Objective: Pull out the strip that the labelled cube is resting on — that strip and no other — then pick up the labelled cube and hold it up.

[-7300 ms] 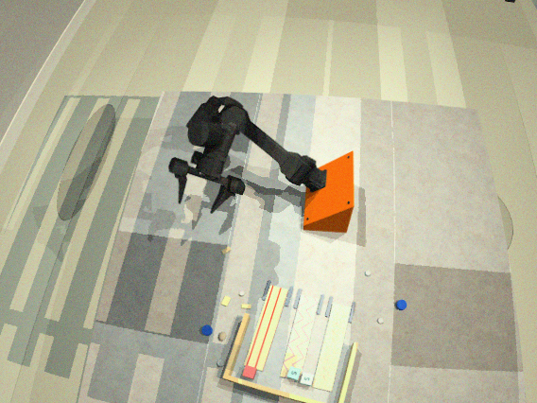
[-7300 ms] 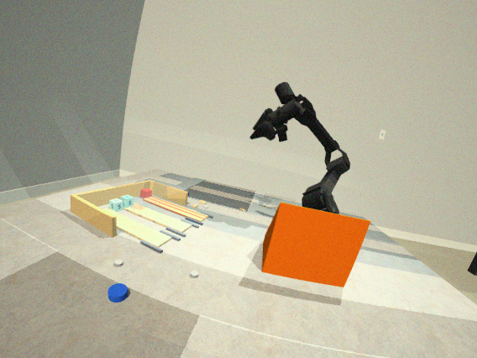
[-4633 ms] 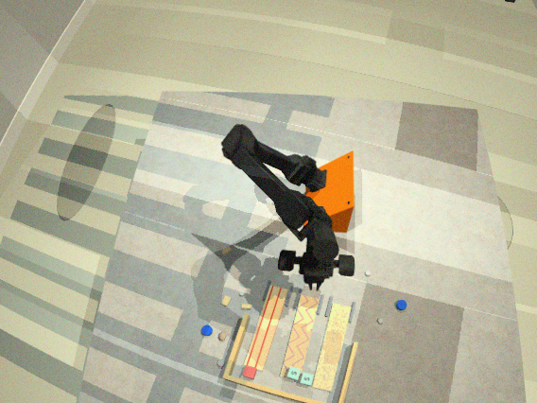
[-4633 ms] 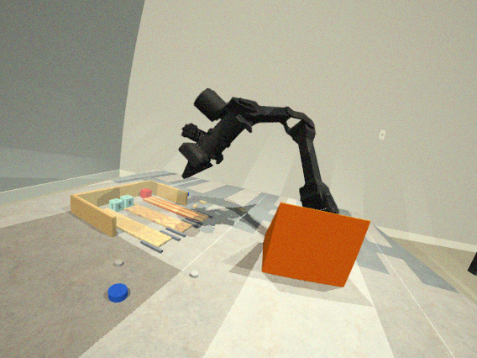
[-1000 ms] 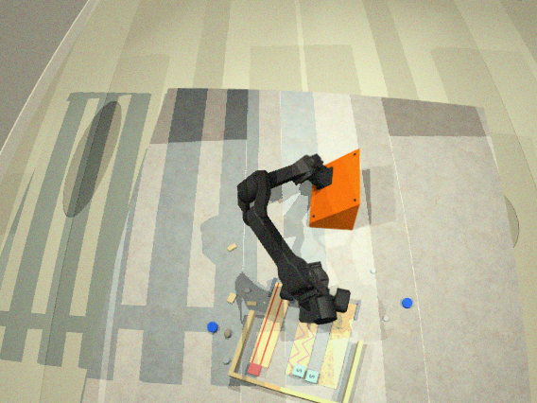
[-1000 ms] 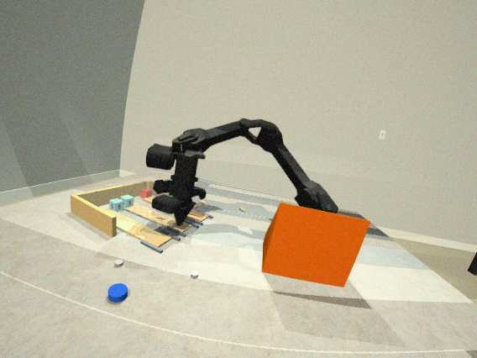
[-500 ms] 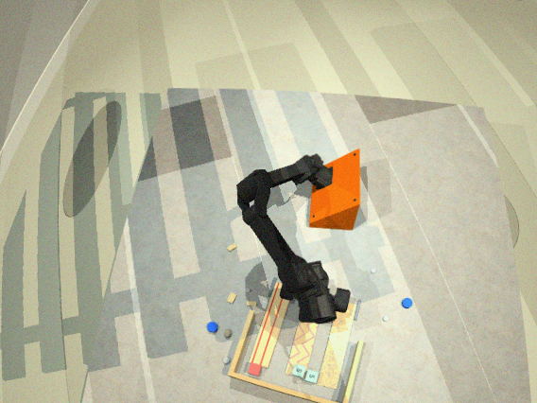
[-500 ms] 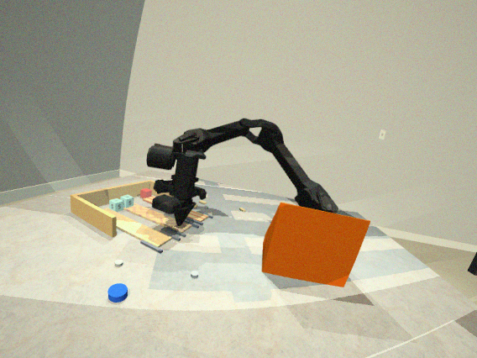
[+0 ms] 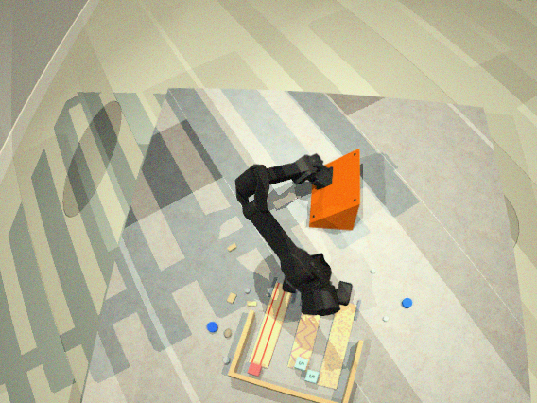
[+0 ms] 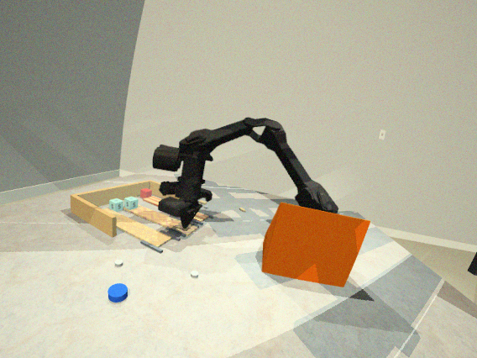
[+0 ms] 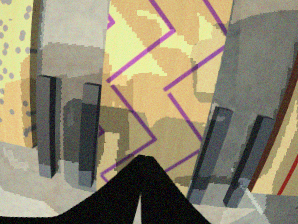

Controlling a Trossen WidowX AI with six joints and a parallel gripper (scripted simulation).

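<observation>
Right now my gripper tip is 9 cm short of the zigzag strip and 1 cm to the left of it.
</observation>
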